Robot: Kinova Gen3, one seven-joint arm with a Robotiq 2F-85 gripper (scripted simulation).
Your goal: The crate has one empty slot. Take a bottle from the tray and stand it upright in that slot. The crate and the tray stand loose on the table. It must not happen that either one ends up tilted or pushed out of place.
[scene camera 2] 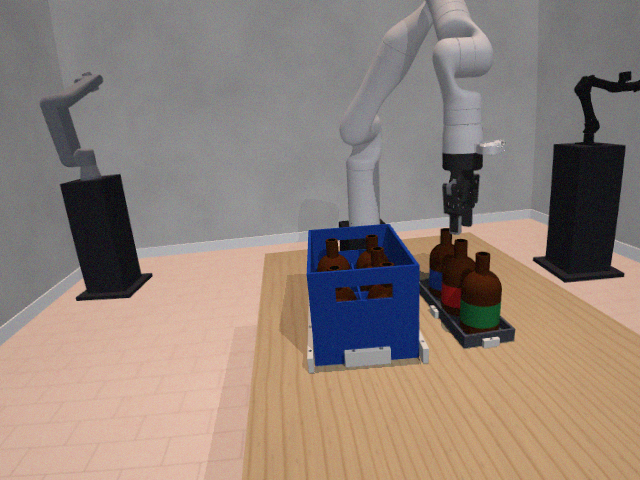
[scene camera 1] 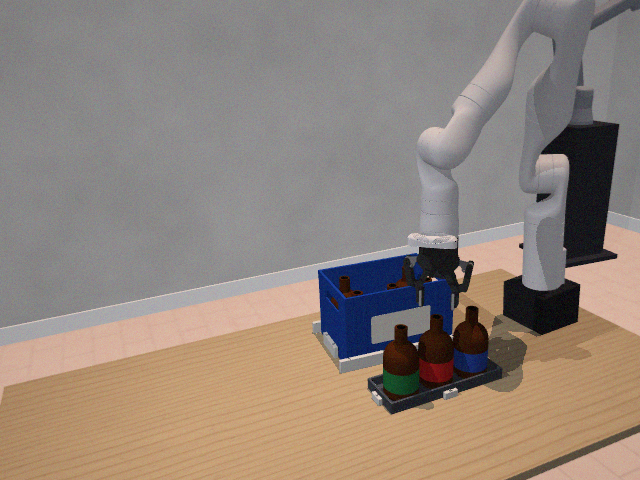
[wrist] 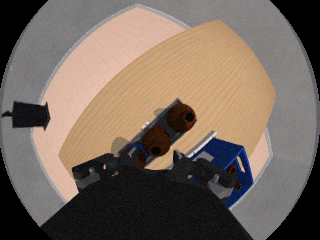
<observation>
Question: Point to a blue crate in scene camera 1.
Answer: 363, 324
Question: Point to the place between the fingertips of the gripper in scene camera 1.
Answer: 437, 307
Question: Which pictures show the gripper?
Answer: Scene camera 2, scene camera 1 and the wrist view: all of them.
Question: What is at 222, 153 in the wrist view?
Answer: A blue crate.
</observation>
